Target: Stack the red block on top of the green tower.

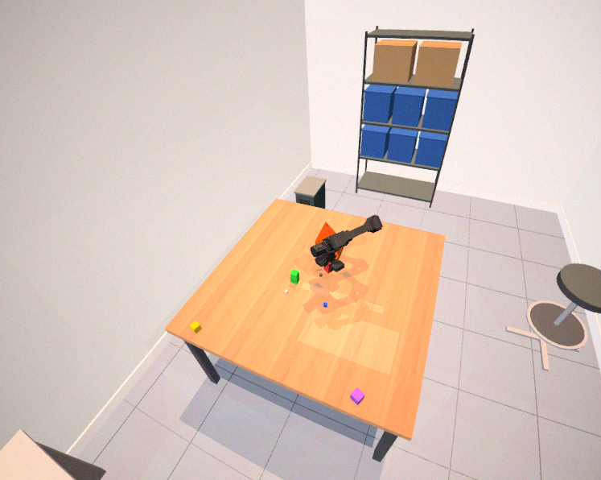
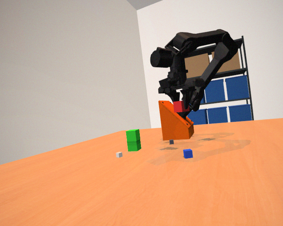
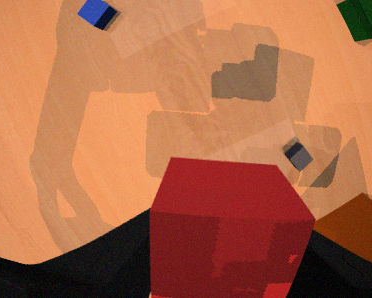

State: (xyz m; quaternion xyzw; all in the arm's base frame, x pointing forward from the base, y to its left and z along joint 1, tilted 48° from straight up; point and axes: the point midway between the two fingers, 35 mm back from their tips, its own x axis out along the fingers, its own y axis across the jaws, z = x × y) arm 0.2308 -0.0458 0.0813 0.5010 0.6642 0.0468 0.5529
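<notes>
The white cube is 110 mm ahead of my gripper tip, 220 mm to the right of it and 130 mm below it. Also, from my gripper tip: dark grey cube (60 mm behind, 60 mm to the right, 130 mm below); red block (10 mm above); blue cube (150 mm ahead, 20 mm to the left, 130 mm below).
</notes>
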